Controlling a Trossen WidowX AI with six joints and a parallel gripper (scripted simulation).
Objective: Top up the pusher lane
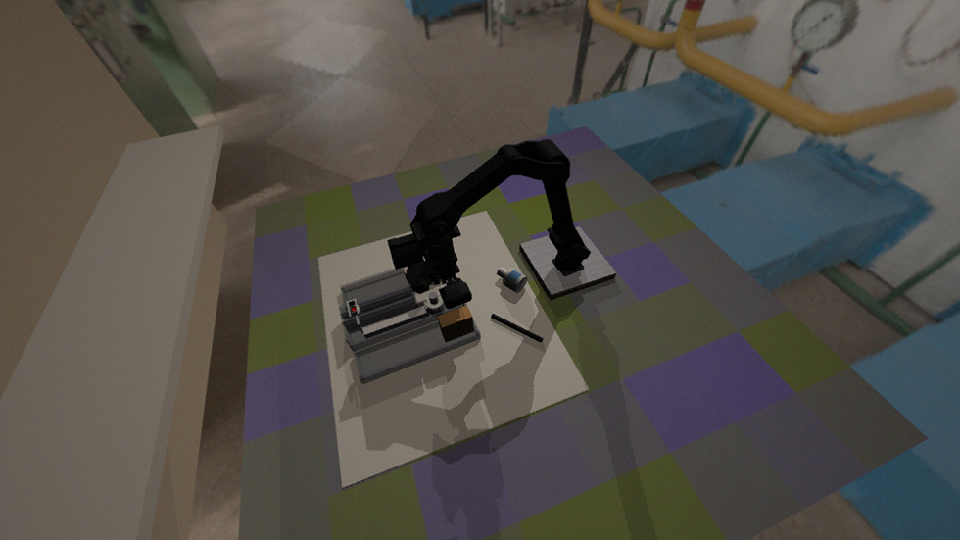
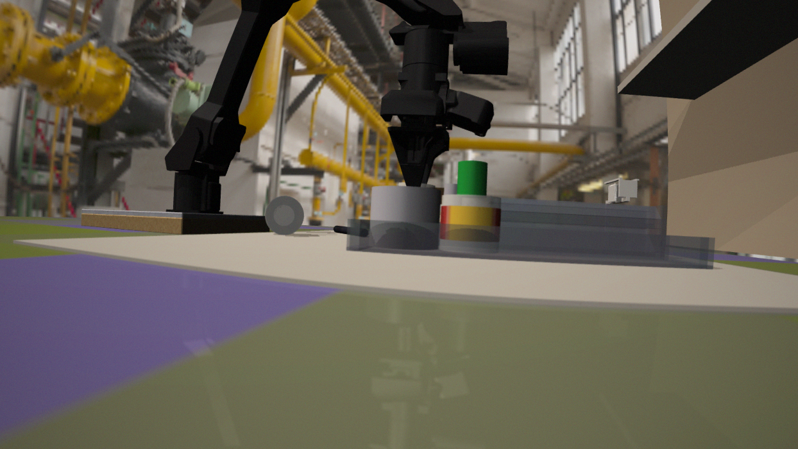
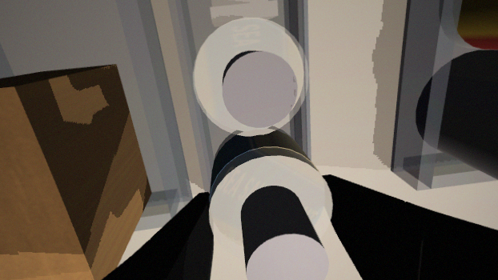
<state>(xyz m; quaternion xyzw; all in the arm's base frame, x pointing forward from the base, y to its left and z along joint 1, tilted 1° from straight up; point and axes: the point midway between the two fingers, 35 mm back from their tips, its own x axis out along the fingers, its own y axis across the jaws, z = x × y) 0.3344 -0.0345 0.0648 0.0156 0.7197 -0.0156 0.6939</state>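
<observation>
Right now my gripper tip is 80 mm to the right of the brown box, 20 mm short of it and 20 mm above it. From my gripper tip the other things lie so: red mark 230 mm ahead, 50 mm to the right, 10 mm above; black rod 140 mm to the left, 120 mm behind, 50 mm below; grey cylinder 130 mm to the right, 30 mm below.
</observation>
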